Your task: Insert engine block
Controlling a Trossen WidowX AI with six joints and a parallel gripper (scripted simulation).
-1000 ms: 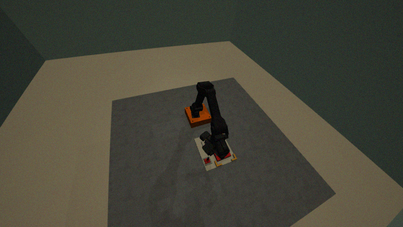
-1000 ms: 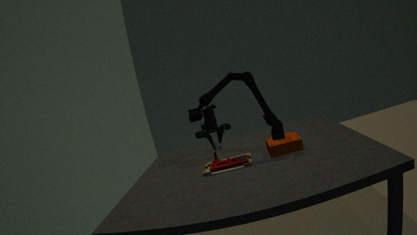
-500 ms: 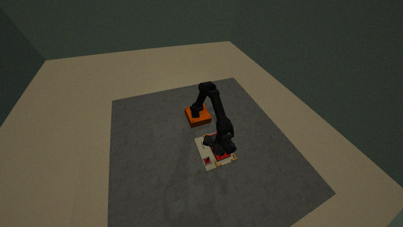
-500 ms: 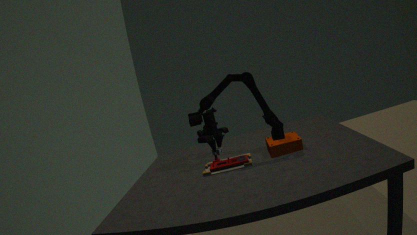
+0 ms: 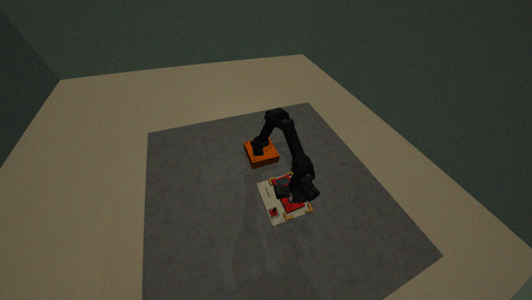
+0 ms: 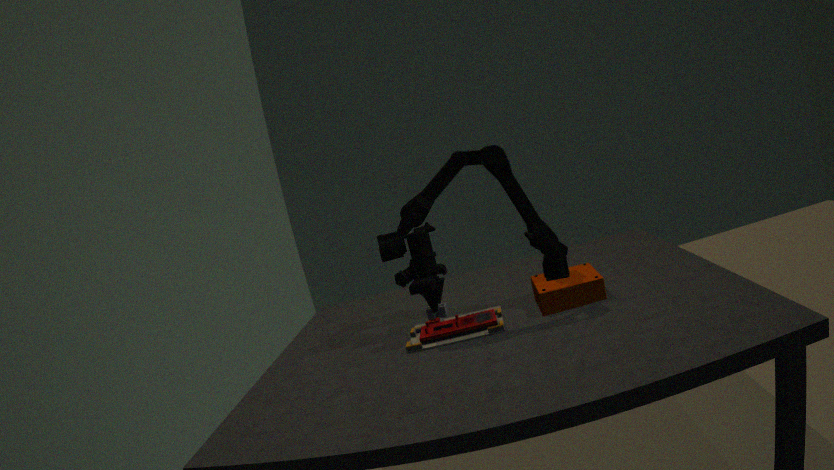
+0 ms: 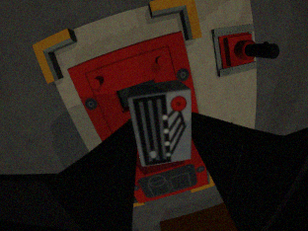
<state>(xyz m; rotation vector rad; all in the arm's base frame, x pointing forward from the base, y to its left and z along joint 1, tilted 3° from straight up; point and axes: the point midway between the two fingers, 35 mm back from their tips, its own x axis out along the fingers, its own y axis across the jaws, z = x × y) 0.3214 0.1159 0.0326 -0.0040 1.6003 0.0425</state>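
My gripper tip is now 9 cm to the left of the black post, 5 cm short of it and 4 cm above it. Round my gripper tip: grey engine block: 1 cm below.
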